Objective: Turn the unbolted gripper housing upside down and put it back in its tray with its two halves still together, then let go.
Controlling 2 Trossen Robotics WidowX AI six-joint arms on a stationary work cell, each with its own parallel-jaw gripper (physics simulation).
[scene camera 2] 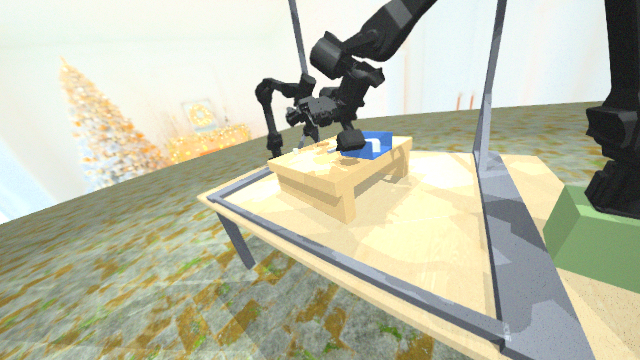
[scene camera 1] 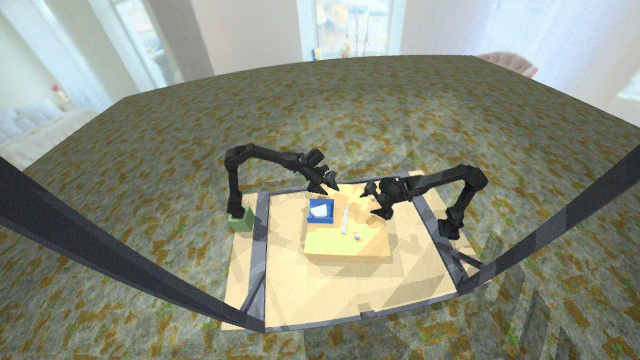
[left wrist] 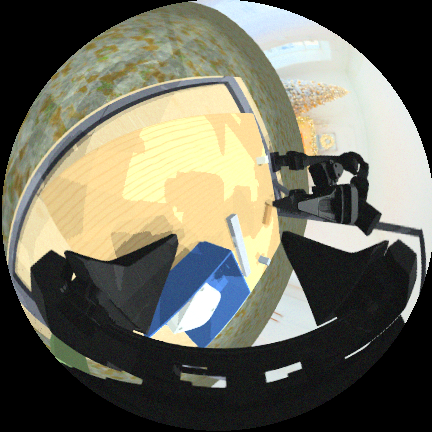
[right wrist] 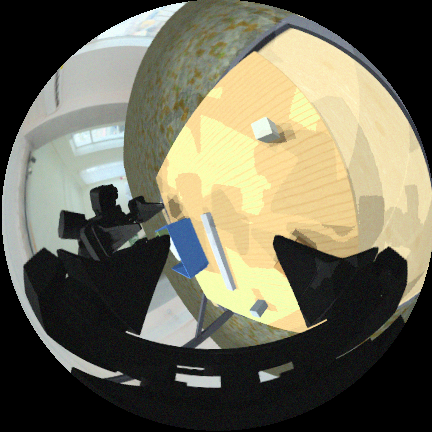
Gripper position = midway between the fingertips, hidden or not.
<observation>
My left gripper point(scene camera 2: 332, 137) is open and holds nothing. My right gripper point(scene camera 2: 316, 134) is open, with nothing in its grasp. Also in view: a blue tray point(scene camera 2: 385, 138), a raised wooden block point(scene camera 2: 325, 181) and a dark frame point(scene camera 1: 258, 262).
My left gripper also shows in the left wrist view point(left wrist: 230, 238) and in the right wrist view point(right wrist: 153, 213). My right gripper shows as well in the left wrist view point(left wrist: 282, 204) and in the right wrist view point(right wrist: 222, 240). The blue tray is seen too in the left wrist view point(left wrist: 207, 262) and in the right wrist view point(right wrist: 193, 260).
</observation>
